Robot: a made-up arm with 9 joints. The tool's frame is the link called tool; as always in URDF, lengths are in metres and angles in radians. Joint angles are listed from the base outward.
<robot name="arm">
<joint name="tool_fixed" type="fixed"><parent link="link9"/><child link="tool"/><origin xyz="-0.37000 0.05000 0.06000" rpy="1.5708 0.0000 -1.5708"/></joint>
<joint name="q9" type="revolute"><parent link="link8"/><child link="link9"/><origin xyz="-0.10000 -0.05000 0.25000" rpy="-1.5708 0.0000 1.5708"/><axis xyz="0 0 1"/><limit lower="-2.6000" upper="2.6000"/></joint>
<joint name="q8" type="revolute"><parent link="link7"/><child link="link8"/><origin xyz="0.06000 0.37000 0.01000" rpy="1.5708 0.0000 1.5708"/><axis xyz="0 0 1"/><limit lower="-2.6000" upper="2.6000"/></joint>
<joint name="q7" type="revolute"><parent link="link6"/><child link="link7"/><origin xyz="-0.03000 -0.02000 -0.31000" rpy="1.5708 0.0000 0.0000"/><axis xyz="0 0 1"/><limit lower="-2.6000" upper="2.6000"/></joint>
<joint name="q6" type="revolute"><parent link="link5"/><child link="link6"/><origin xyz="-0.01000 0.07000 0.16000" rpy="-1.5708 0.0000 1.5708"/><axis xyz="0 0 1"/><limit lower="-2.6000" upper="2.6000"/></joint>
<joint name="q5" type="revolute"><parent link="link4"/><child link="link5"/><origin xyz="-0.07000 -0.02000 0.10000" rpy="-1.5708 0.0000 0.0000"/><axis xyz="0 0 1"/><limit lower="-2.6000" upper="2.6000"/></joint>
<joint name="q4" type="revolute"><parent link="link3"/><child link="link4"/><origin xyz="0.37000 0.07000 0.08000"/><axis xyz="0 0 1"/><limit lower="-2.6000" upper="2.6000"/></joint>
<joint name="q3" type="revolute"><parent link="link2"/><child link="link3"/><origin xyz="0.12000 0.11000 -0.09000" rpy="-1.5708 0.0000 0.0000"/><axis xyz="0 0 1"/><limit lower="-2.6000" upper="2.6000"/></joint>
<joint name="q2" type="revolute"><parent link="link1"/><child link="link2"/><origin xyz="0.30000 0.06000 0.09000" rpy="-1.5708 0.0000 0.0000"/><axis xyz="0 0 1"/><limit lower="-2.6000" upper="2.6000"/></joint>
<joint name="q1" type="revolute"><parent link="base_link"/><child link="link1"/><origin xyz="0.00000 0.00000 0.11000" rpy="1.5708 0.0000 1.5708"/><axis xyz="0 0 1"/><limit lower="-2.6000" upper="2.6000"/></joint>
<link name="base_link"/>
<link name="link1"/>
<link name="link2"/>
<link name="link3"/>
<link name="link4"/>
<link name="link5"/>
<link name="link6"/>
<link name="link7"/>
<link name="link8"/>
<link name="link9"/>
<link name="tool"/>
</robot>
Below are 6 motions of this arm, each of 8 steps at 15 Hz.
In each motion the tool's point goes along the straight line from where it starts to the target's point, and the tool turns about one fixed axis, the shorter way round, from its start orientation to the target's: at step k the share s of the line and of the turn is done. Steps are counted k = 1, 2, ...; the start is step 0. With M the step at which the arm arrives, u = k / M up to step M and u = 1 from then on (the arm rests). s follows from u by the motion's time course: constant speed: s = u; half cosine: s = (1 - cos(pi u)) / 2; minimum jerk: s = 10 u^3 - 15 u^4 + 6 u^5.
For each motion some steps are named. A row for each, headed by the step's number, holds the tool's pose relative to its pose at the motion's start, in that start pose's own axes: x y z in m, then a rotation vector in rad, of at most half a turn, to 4 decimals.
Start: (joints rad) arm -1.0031 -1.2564 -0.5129 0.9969 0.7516 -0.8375 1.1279 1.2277 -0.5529
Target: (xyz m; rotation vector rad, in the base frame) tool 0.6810 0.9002 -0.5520 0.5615 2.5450 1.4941
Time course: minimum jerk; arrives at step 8
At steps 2, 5, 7, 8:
2: -0.0045 -0.0163 0.0060 0.0494 0.0353 0.0036
5: -0.0315 -0.1142 0.0422 0.3458 0.2472 0.0249
7: -0.0428 -0.1550 0.0573 0.4694 0.3357 0.0338
8: -0.0435 -0.1575 0.0583 0.4770 0.3411 0.0344

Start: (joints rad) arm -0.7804 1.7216 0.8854 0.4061 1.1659 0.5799 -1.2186 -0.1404 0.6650
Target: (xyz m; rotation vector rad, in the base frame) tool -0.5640 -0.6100 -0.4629 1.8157 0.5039 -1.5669
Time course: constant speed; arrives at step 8
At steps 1, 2, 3, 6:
1: -0.0898 0.0468 -0.0050 -0.0726 -0.0818 0.1145
2: -0.1797 0.0936 -0.0100 -0.1452 -0.1637 0.2290
3: -0.2695 0.1405 -0.0149 -0.2179 -0.2455 0.3435
6: -0.5390 0.2809 -0.0299 -0.4357 -0.4911 0.6870

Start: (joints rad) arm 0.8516 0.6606 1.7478 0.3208 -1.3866 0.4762 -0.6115 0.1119 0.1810
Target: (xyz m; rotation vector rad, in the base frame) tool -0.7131 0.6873 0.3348 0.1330 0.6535 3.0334
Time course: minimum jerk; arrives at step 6
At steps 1, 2, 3, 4, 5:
1: -0.0174 0.0040 0.0140 0.0002 -0.0361 0.0358
2: -0.1030 0.0237 0.0830 0.0010 -0.2133 0.2118
3: -0.2454 0.0564 0.1976 0.0025 -0.5081 0.5045
4: -0.3878 0.0891 0.3123 0.0039 -0.8029 0.7973
5: -0.4734 0.1088 0.3812 0.0048 -0.9801 0.9733

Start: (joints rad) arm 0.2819 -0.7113 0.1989 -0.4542 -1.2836 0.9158 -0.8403 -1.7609 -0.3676
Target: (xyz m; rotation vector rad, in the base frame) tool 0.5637 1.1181 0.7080 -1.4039 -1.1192 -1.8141
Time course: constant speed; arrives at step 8
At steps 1, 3, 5, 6, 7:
1: 0.0042 0.0121 -0.0827 -0.1432 0.1055 0.0106
3: 0.0126 0.0363 -0.2481 -0.4295 0.3166 0.0319
5: 0.0210 0.0605 -0.4135 -0.7158 0.5277 0.0532
6: 0.0252 0.0727 -0.4962 -0.8590 0.6332 0.0638
7: 0.0294 0.0848 -0.5789 -1.0021 0.7388 0.0745

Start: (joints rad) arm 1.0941 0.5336 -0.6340 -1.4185 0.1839 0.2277 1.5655 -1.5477 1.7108
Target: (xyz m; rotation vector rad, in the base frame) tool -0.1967 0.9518 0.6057 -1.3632 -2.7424 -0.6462
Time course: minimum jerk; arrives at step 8
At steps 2, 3, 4, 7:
2: -0.0855 -0.0415 0.0116 0.0852 -0.1013 0.1242
3: -0.2273 -0.1102 0.0309 0.2265 -0.2694 0.3301
4: -0.4129 -0.2003 0.0562 0.4116 -0.4894 0.5997
7: -0.8126 -0.3942 0.1106 0.8099 -0.9631 1.1802

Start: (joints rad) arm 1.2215 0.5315 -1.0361 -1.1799 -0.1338 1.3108 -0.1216 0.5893 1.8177
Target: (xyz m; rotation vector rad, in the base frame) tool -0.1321 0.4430 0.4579 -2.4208 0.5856 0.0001
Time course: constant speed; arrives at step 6
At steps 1, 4, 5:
1: -0.0340 -0.0628 -0.0392 0.0087 -0.1466 0.0231
4: -0.1358 -0.2511 -0.1568 0.0347 -0.5863 0.0924
5: -0.1698 -0.3139 -0.1960 0.0434 -0.7328 0.1154

